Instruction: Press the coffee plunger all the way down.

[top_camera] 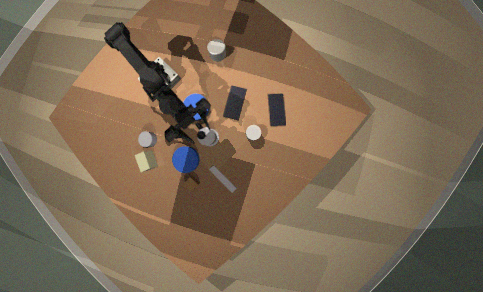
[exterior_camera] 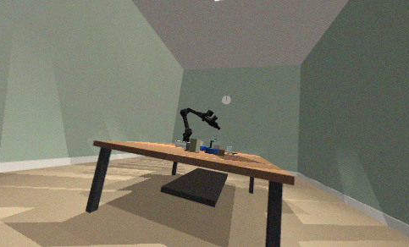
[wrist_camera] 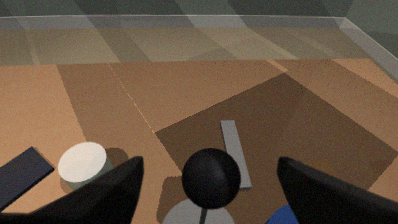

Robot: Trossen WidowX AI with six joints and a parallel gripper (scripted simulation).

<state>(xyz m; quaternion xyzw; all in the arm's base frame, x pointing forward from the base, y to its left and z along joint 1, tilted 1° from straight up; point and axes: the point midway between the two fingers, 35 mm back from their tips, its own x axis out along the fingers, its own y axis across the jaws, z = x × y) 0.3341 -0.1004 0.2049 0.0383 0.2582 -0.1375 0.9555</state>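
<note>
My gripper tip is 13 cm above the coffee press, 2 cm past it and 1 cm to the right of it. Round my gripper tip: grey cup 25 cm behind, 22 cm below, 17 cm to the right; then beige block 25 cm to the right, 20 cm below, 20 cm behind; then brown cube 23 cm below, 22 cm to the right, 4 cm ahead.
</note>
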